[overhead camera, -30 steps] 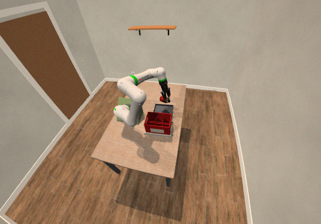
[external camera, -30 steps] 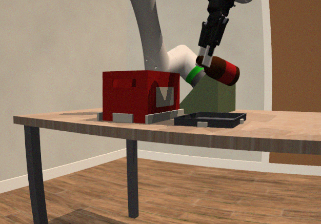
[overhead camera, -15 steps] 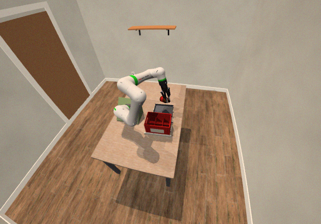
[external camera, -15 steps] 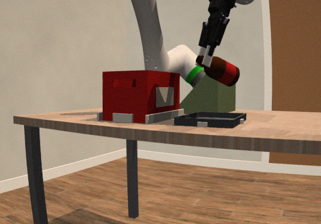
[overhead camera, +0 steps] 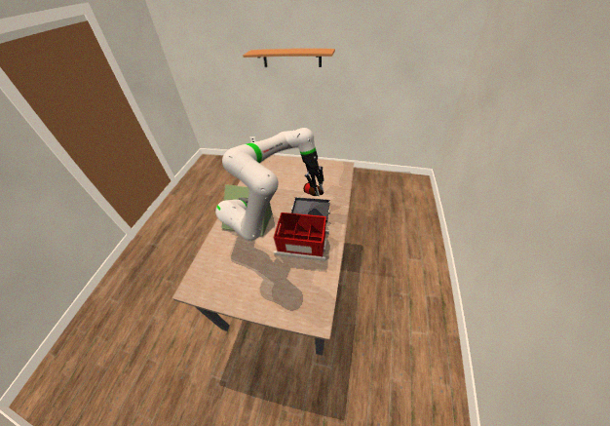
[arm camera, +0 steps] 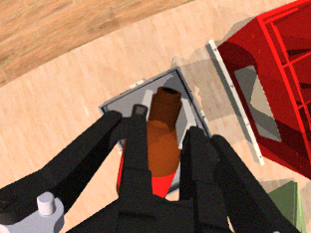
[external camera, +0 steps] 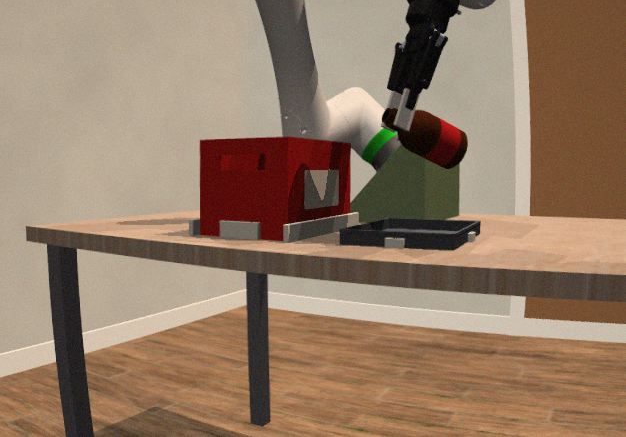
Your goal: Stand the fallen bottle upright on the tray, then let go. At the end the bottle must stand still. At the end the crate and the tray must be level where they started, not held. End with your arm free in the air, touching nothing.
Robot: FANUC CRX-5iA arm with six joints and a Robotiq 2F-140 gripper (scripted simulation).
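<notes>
My gripper is now 4 cm above the brown bottle, 3 cm to the right of it and 3 cm past it. Also, from my hand: dark tray (21 cm below, 6 cm behind, 1 cm to the left); then red crate (27 cm to the right, 14 cm below, 7 cm behind).
</notes>
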